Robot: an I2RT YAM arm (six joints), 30 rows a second.
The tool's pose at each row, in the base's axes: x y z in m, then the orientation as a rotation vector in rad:
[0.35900 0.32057 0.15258 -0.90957 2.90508 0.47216]
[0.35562 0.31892 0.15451 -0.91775 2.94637 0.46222]
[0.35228 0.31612 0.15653 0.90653 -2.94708 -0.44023]
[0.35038 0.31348 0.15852 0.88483 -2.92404 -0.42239]
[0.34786 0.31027 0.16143 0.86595 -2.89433 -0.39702]
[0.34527 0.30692 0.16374 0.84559 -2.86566 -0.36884]
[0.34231 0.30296 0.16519 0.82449 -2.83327 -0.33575]
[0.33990 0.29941 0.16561 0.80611 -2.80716 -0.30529]
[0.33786 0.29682 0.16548 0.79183 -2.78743 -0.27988]
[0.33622 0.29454 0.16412 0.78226 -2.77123 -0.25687]
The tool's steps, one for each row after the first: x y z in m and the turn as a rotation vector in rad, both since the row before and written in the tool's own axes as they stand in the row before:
[0.00340 0.00115 -0.00223 -0.00164 0.04036 0.00867]
[0.00409 0.00022 -0.00251 -0.00070 0.04859 0.01392]
[0.00293 -0.00050 -0.00239 -0.00018 0.03026 0.01340]
[0.00380 -0.00041 -0.00324 0.00233 0.03803 0.01159]
[0.00404 -0.00070 -0.00254 0.00455 0.03810 0.01291]
[0.00472 -0.00130 -0.00160 0.00659 0.04292 0.01357]
[0.00398 -0.00159 -0.00045 0.00784 0.03576 0.01226]
[0.00307 -0.00116 0.00027 0.00764 0.02762 0.00981]
[0.00235 -0.00143 0.00147 0.00813 0.02277 0.00685]

